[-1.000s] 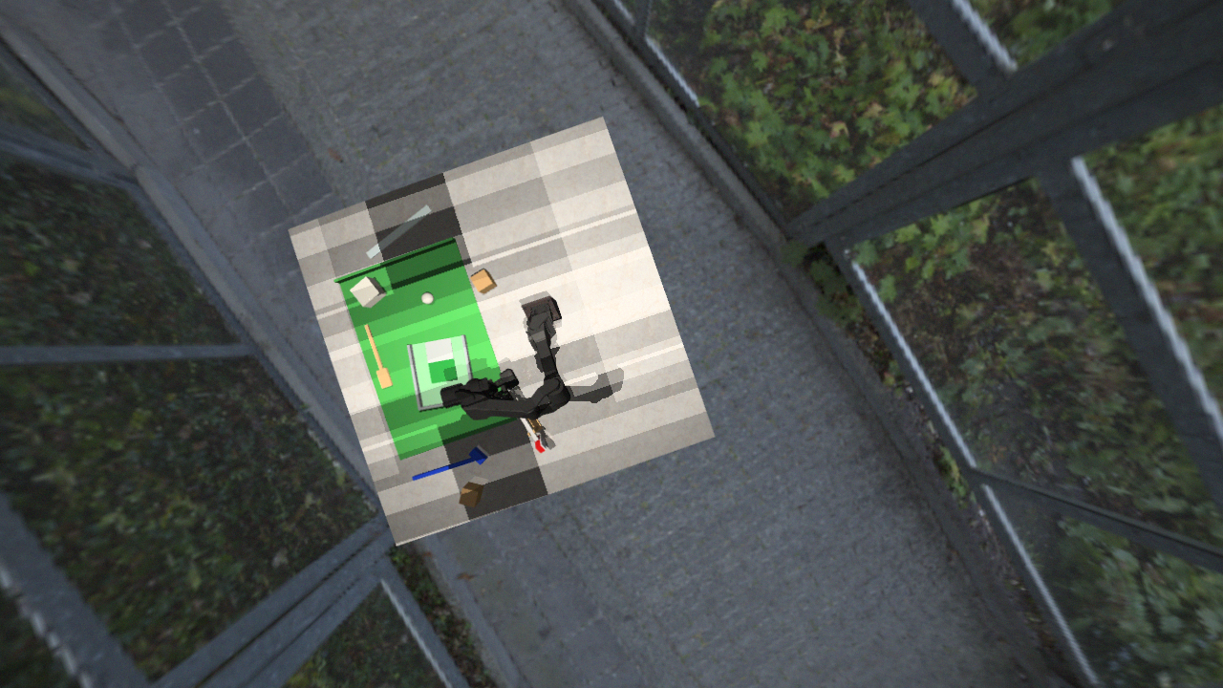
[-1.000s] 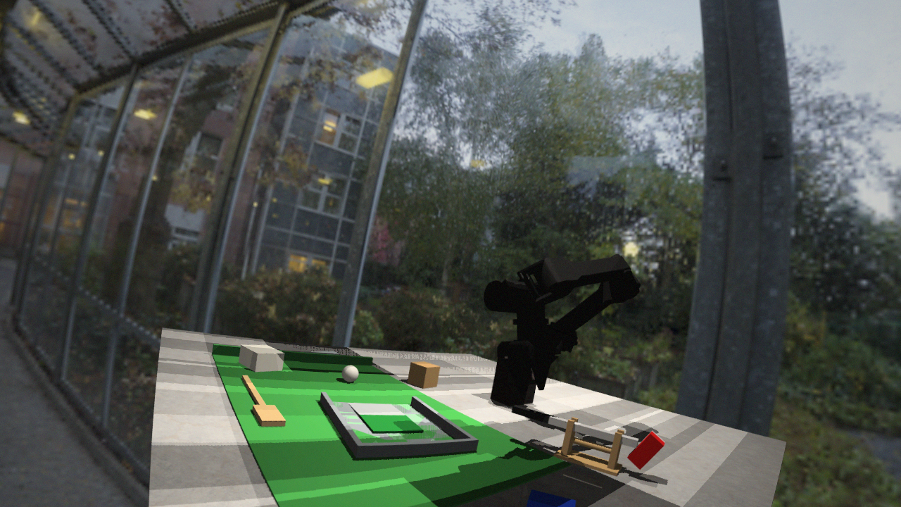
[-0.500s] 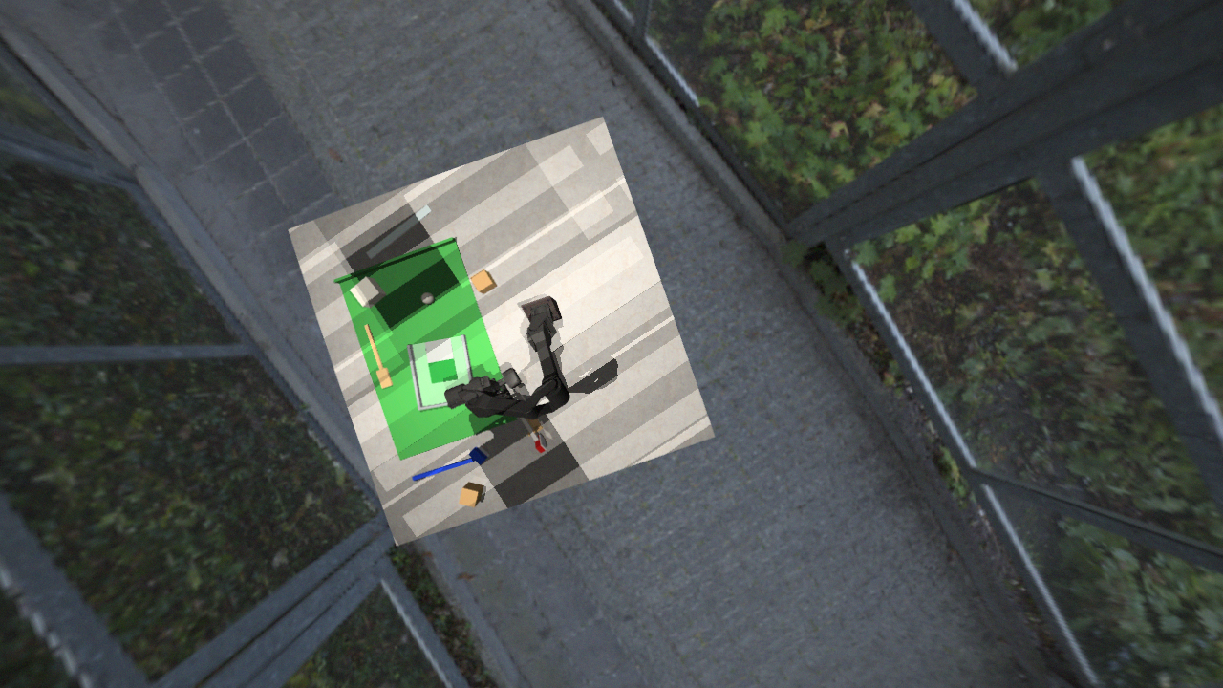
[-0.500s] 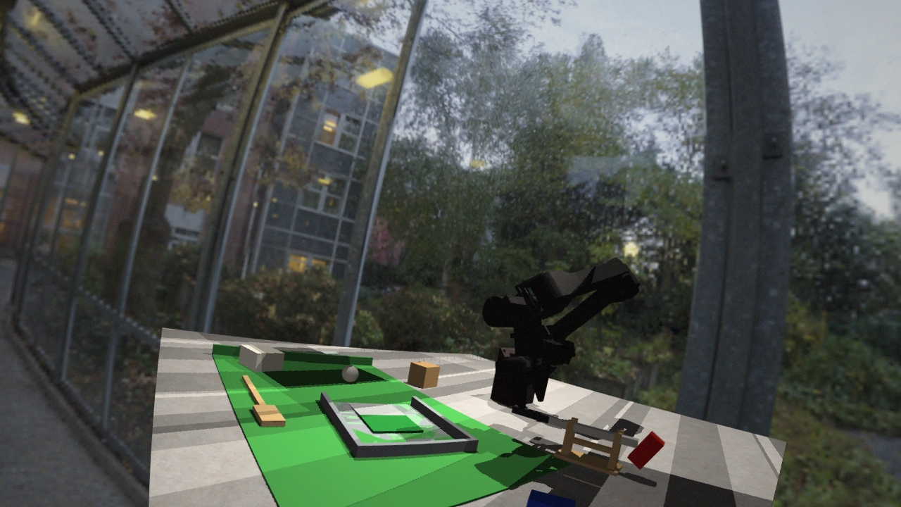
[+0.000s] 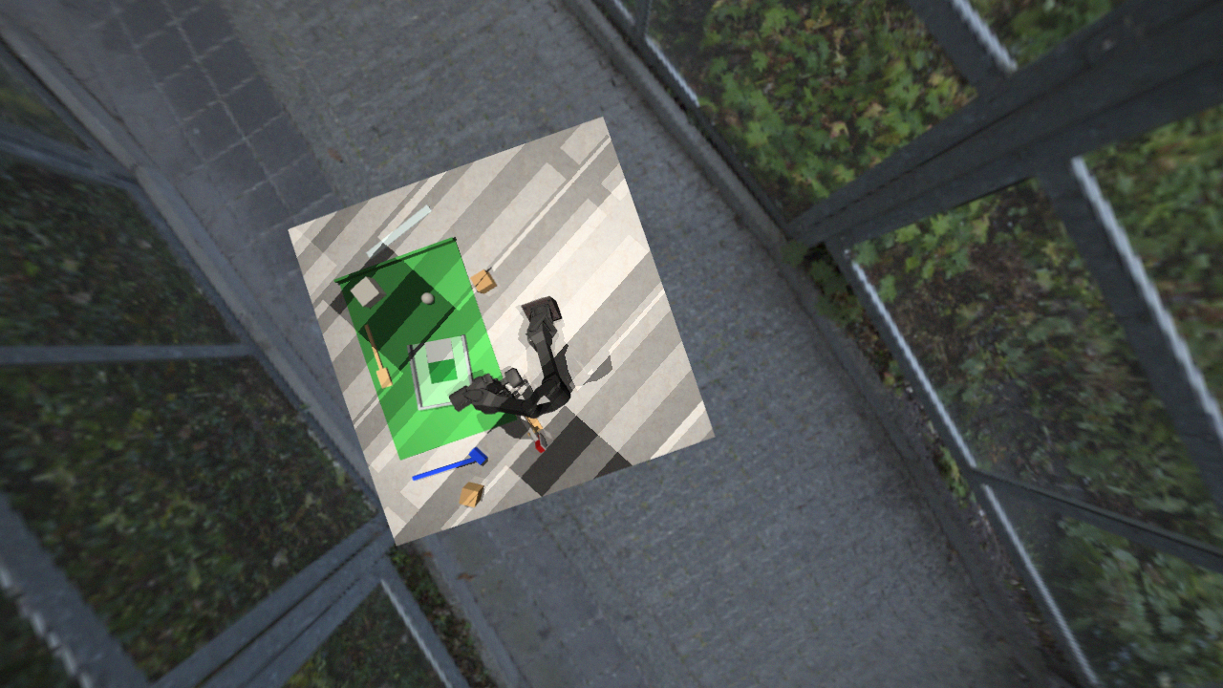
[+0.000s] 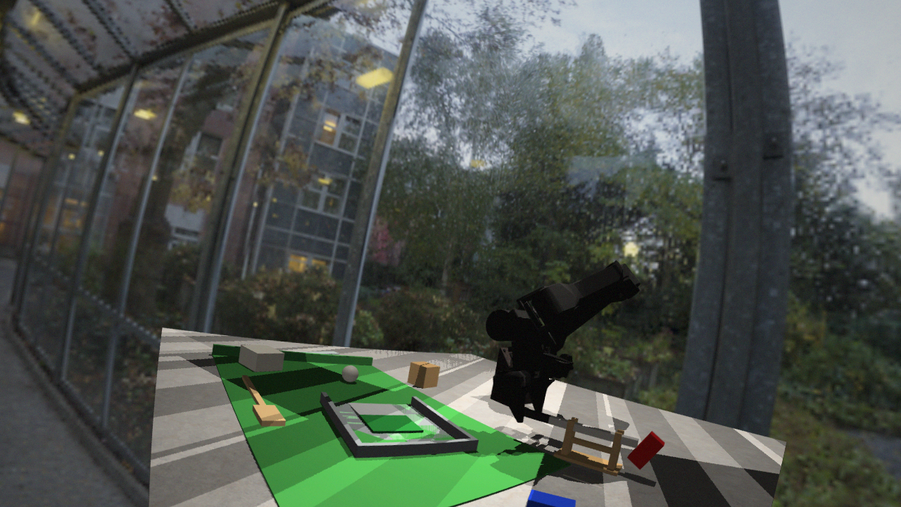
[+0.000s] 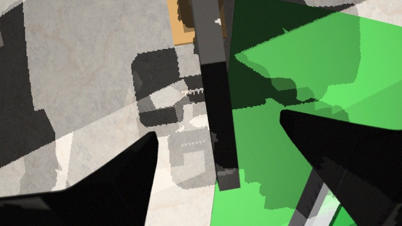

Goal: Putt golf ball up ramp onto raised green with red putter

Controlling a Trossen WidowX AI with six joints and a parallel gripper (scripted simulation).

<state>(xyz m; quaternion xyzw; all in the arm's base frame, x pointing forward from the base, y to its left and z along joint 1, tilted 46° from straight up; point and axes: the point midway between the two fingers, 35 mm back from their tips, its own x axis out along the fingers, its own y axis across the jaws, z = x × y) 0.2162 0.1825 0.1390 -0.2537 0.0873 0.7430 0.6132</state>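
Right now the red putter is 4 cm behind my gripper tip, 11 cm to the left of it and 1 cm above it. Round my gripper tip: blue putter 30 cm ahead, 21 cm to the left, 4 cm below; then white bar 25 cm ahead, 70 cm to the right, 5 cm below; then golf ball 20 cm ahead, 42 cm to the right, 3 cm below.
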